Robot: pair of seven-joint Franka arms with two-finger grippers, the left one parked.
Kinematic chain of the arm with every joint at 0, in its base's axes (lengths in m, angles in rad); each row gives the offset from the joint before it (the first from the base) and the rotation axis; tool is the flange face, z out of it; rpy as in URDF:
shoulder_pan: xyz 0 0 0.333 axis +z
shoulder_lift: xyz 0 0 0 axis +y
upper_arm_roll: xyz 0 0 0.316 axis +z
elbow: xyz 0.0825 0 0 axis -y
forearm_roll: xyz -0.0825 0 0.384 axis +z
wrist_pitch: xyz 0 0 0 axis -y
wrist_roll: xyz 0.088 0 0 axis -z
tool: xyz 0 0 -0.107 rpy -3.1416 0 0
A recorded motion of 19 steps. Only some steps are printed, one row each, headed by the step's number.
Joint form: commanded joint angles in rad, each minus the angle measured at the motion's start. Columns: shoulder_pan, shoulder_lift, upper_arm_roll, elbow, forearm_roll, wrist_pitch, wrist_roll.
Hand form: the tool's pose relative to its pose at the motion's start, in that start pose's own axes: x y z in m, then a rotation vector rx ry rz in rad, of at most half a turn. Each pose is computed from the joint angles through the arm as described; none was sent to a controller.
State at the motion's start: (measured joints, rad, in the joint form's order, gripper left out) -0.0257 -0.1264 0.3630 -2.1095 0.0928 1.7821 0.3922
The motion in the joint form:
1: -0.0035 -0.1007 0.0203 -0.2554 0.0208 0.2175 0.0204
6: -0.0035 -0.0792 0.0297 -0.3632 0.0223 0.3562 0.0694
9: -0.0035 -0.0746 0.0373 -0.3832 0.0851 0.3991 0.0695
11: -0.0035 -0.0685 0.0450 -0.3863 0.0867 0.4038 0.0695
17: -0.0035 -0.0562 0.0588 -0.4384 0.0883 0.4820 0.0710
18: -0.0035 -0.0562 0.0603 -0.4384 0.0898 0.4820 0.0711
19: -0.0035 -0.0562 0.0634 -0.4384 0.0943 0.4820 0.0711
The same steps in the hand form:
1: -0.0274 0.0114 0.0626 -0.0017 0.0633 0.0395
6: -0.0294 0.0161 0.1094 0.0030 0.0733 0.0903
9: -0.0307 0.0121 0.1168 0.0567 0.0697 0.1186
11: -0.0317 0.0093 0.1206 0.0548 0.0652 0.1127
17: -0.0358 0.0095 0.1426 0.0554 0.0798 0.1101
18: -0.0361 0.0090 0.1427 0.0560 0.0794 0.1097
19: -0.0367 0.0077 0.1429 0.0582 0.0781 0.1095

